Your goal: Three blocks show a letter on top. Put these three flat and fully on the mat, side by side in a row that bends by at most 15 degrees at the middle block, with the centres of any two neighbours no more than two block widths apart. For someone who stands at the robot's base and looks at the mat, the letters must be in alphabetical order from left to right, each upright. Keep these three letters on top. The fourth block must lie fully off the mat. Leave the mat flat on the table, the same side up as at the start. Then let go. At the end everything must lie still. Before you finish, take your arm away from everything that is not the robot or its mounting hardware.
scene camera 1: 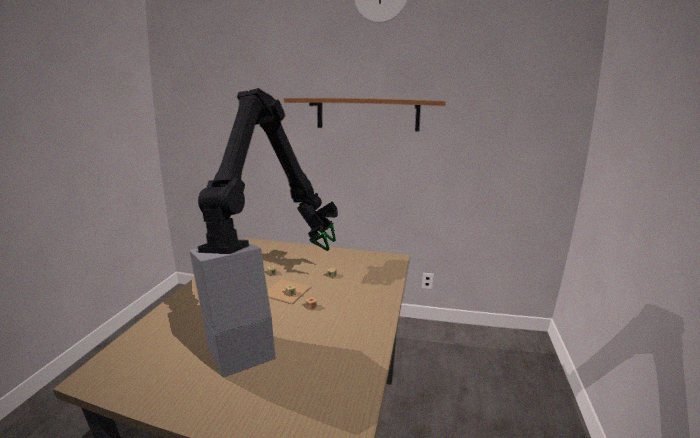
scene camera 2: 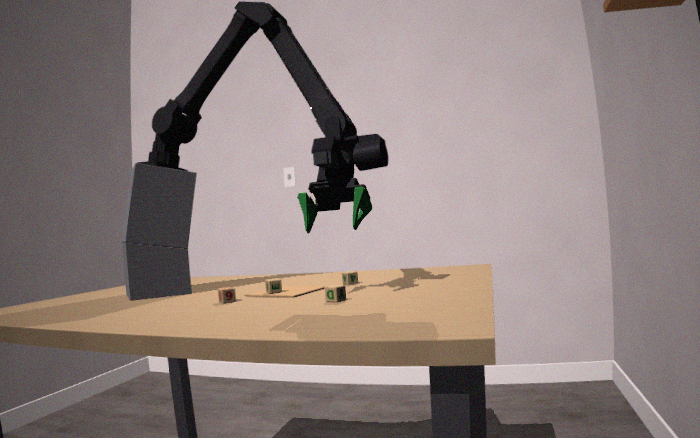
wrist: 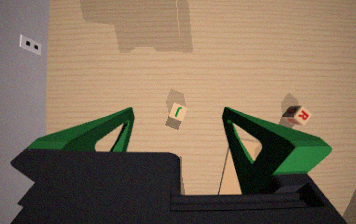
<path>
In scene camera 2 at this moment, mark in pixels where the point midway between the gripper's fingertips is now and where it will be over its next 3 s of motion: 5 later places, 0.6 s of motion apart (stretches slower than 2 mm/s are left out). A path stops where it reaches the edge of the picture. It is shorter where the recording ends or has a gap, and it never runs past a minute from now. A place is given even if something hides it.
The gripper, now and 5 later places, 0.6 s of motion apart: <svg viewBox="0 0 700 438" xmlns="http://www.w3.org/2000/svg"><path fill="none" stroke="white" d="M330 230L292 234L268 229L269 233L269 251L271 253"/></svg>
</path>
